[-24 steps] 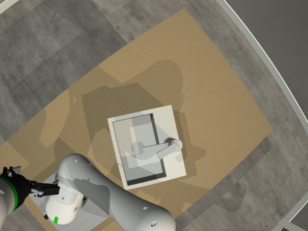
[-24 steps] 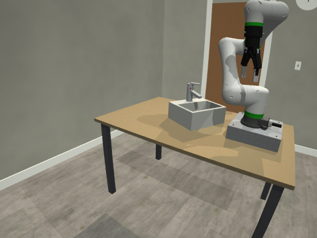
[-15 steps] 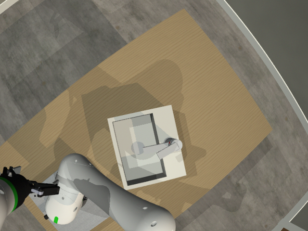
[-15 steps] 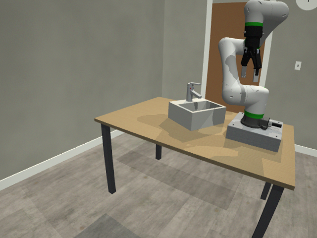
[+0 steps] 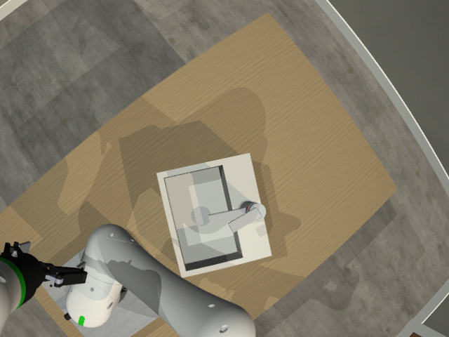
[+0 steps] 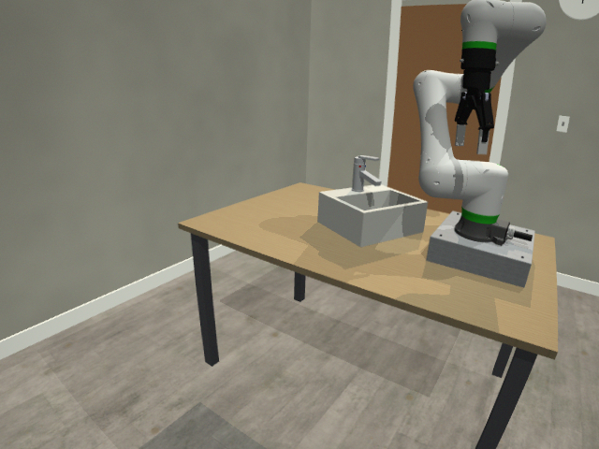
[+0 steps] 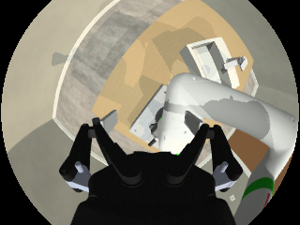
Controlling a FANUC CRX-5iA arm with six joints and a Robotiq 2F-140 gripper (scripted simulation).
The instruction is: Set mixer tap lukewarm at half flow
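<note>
Right now my hand is 43 cm short of the lever, 22 cm to the left of it and 13 cm above it. From my hand the other things lie so: white basin (36 cm below, 36 cm ahead, 18 cm to the right); mixer tap (45 cm ahead, 22 cm to the right, 17 cm below).
</note>
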